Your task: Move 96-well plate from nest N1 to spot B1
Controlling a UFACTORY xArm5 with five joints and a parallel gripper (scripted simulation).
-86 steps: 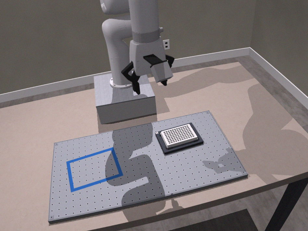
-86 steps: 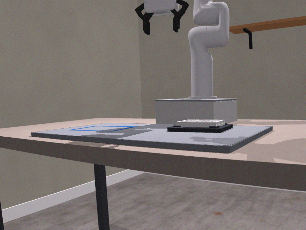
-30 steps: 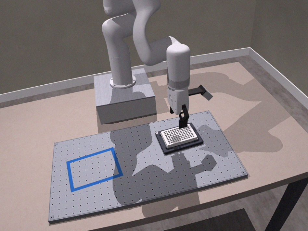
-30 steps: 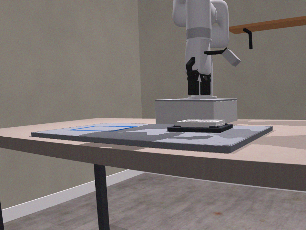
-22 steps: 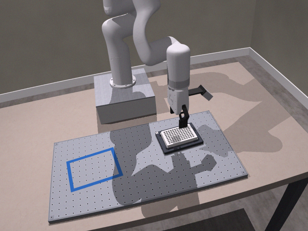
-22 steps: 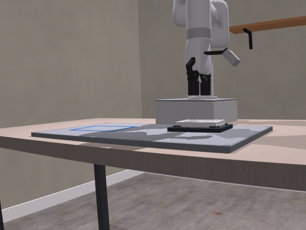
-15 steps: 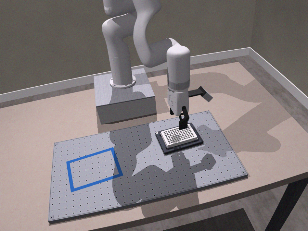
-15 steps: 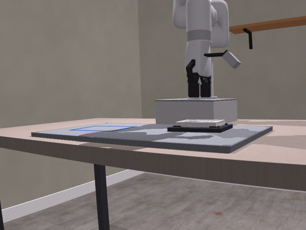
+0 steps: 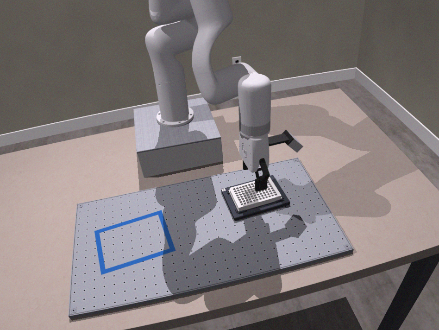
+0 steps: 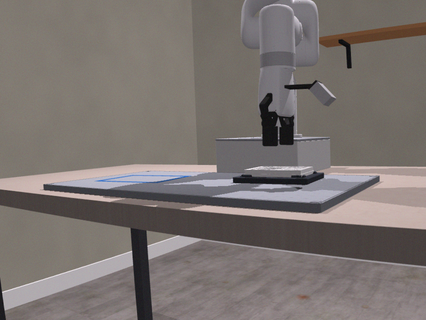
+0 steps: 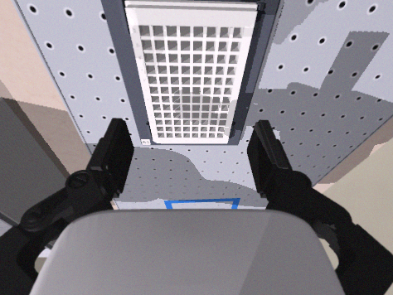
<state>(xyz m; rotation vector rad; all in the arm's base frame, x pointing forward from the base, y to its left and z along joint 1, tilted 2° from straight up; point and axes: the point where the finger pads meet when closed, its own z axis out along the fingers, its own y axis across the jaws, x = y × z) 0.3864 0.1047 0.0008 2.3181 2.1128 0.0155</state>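
Right now my hand is 6 cm above the white 96-well plate. The rest, counted from my hand: black plate nest N1 (8 cm below).
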